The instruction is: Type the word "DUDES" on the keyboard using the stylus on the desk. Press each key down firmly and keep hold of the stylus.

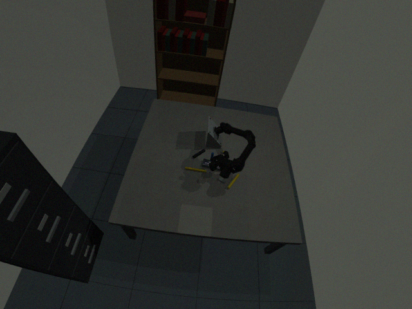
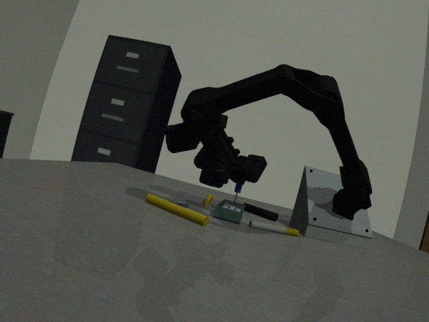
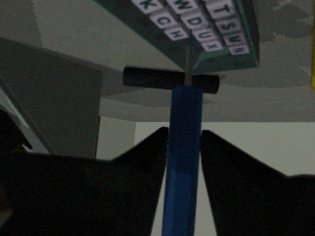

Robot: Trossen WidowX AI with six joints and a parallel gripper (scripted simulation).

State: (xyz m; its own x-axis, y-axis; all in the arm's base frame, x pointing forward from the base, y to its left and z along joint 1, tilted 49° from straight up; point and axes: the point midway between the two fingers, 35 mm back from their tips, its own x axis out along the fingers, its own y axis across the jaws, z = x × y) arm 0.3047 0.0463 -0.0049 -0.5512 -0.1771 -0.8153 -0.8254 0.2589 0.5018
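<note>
The long yellow cylinder is 20 cm to the left of my gripper tip, 11 cm ahead of it and 8 cm below it. Round my gripper tip: blue stylus 1 cm below; black cylinder 10 cm to the right, 8 cm behind, 7 cm below; stylus tip 5 cm below.
</note>
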